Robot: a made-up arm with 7 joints.
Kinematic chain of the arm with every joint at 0, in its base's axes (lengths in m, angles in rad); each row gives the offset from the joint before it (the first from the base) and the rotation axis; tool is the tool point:
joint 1: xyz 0 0 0.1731 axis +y
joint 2: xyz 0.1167 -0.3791 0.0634 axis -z
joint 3: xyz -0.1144 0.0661 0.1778 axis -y
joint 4: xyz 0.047 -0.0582 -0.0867 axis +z
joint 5: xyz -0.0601 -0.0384 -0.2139 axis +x
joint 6: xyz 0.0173 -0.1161 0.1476 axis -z
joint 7: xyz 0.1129 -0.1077 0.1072 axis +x
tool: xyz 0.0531 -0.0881 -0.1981
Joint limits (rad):
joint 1: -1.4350..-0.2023
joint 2: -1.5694..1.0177
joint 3: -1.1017..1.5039
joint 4: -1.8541..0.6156
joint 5: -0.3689..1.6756
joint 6: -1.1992..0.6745
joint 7: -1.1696..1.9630
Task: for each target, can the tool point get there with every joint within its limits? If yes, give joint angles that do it. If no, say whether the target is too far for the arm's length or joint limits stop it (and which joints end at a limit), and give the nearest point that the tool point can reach.
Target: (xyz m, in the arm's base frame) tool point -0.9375 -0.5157 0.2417
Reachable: no: joint limits stop it (at a limit: joint 3, joint 6, joint 7) | nearest point -0.8201 -0.5006 0.2331 | short by 0.119 m
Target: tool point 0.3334 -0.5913 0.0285
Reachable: yes | joints -0.7598 0.6594 1.0911 -1.2547 0.7473 0.3376 -0.6087
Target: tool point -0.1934 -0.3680 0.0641
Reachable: yes | joints -1.0518 0.6509 -0.5678 -1.1615 -0.0418 0.3919 1.2855
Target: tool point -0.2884 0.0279 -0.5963
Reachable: no: joint limits stop it (at a limit: joint 1, joint 3, joint 6, joint 7) | nearest point -0.2680 -0.0046 -0.5250 | short by 0.081 m
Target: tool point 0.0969 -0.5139 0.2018
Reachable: yes | joints -1.3109 0.6003 0.3643 -1.2081 1.4066 -0.7440 0.5514
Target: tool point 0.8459 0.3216 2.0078
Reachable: no: too far | nearest point 0.3716 -0.1016 0.9792 | short by 1.209 m
